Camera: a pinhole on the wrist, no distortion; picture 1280 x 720 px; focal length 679.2 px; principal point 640.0 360.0 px. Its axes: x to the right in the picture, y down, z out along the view. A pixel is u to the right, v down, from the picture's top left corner.
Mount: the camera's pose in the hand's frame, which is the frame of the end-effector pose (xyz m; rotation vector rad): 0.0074 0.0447 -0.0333 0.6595 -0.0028 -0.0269
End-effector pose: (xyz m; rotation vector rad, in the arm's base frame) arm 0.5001 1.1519 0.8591 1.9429 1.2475 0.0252
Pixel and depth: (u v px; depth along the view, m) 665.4 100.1 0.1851
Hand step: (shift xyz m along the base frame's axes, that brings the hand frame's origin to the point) -0.0597 -0.0114 -0.1298
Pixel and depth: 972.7 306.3 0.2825
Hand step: 0.0329 0.0293 -0.2672
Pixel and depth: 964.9 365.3 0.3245
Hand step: 0.0567 0.0140 -0.3104
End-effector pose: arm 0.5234 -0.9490 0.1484 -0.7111 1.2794 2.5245
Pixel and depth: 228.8 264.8 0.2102
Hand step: 0.1104 0.1571 0.0489
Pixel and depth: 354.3 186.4 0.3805
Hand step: 0.1751 0.3262 0.0053
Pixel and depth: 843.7 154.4 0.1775
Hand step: -0.0293 0.1223 -0.0673
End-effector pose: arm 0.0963 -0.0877 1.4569 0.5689 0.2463 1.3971
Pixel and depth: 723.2 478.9 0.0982
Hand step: 0.0318 0.0054 0.0481
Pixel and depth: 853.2 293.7 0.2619
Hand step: 0.2099 0.0379 0.0761
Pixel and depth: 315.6 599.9 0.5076
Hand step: 0.2932 -0.3479 0.3040
